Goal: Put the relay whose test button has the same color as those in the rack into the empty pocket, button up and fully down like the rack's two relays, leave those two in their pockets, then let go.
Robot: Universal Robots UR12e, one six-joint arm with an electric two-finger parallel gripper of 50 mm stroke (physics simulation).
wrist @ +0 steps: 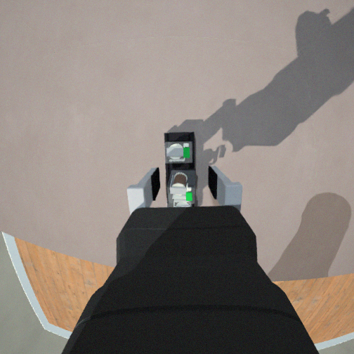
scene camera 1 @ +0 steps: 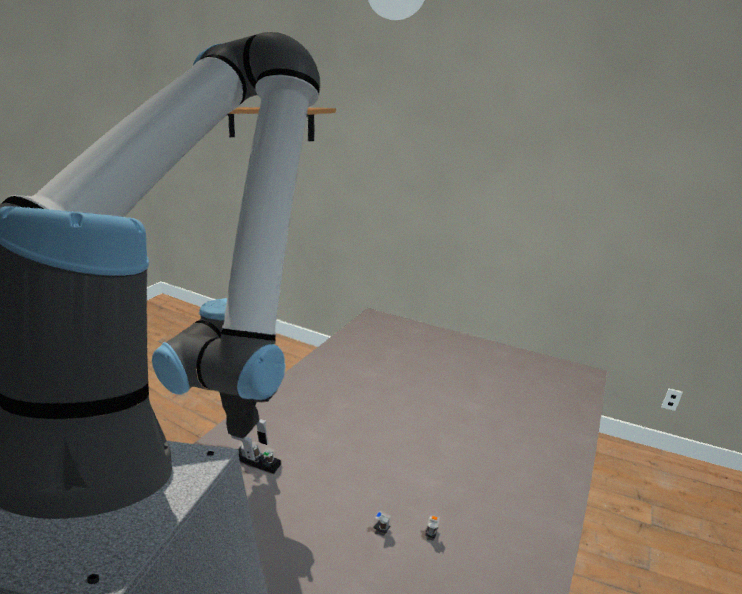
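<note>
The black rack stands at the table's left edge. A relay with a green button sits upright in its far end pocket. In the wrist view, a second green-button relay is at the middle pocket. Its brown coil side shows, and it looks tilted, not level like the end relay. Part of a third relay shows behind it, mostly hidden by the gripper body; its button cannot be told. My gripper is open, with its fingers apart on either side of the middle relay, holding nothing.
On the table, a relay with a blue button and a relay with an orange button stand apart from the rack, toward the front. The grey robot pedestal is close beside the rack.
</note>
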